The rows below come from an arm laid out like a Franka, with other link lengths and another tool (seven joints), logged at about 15 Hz.
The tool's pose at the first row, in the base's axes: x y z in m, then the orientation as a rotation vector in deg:
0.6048, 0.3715, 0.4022, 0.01, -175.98, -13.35
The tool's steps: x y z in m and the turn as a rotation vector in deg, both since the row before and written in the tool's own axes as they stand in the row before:
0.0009, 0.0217, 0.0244, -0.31, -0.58, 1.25
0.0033, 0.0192, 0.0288, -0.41, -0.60, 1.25
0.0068, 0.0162, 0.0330, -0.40, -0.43, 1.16
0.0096, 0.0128, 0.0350, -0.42, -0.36, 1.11
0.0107, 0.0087, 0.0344, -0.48, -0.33, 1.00
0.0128, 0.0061, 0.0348, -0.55, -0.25, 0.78
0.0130, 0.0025, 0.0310, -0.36, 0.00, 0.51
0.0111, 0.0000, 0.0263, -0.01, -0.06, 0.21
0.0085, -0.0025, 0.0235, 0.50, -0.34, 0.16
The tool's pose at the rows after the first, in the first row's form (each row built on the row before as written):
0.6025, 0.3966, 0.3815, -2.00, -176.42, -13.80
0.5983, 0.4201, 0.3562, -4.02, -176.84, -14.41
0.5910, 0.4417, 0.3266, -5.89, -177.08, -15.00
0.5812, 0.4608, 0.2947, -7.68, -177.24, -15.62
0.5704, 0.4763, 0.2628, -9.30, -177.36, -16.34
0.5577, 0.4899, 0.2302, -10.57, -177.42, -17.17
0.5447, 0.4998, 0.2007, -11.36, -177.29, -17.71
0.5334, 0.5064, 0.1753, -11.70, -177.31, -17.72
0.5244, 0.5097, 0.1521, -12.01, -177.66, -16.94

